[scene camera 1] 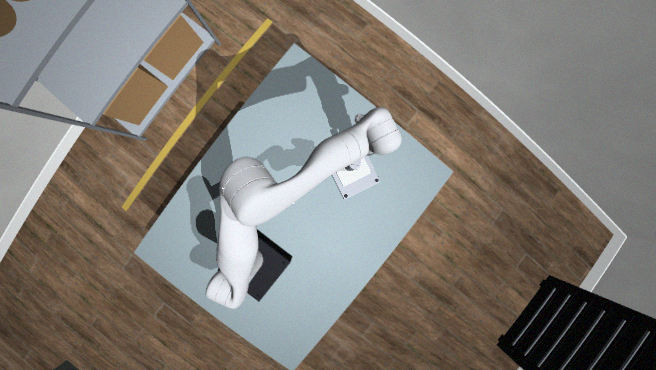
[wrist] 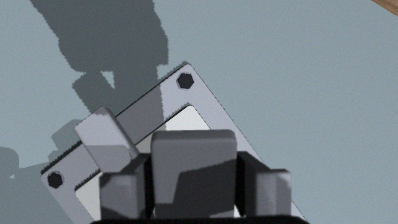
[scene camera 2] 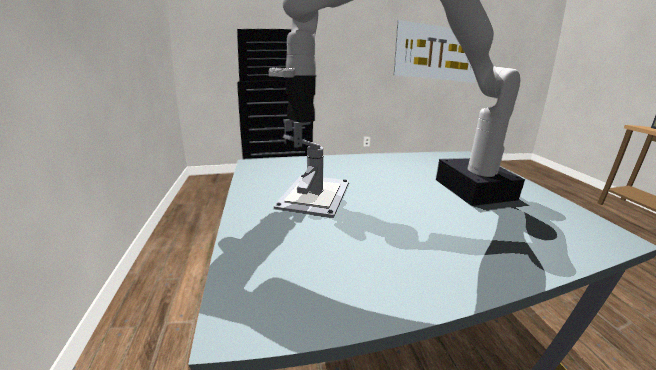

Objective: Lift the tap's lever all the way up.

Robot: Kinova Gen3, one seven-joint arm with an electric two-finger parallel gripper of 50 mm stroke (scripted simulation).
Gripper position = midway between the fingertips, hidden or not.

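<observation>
Scene camera 2 shows my gripper point(scene camera 2: 293, 145). Visible in the wrist view: the gripper point(wrist: 193, 175) and a grey tap point(wrist: 106, 141).
</observation>
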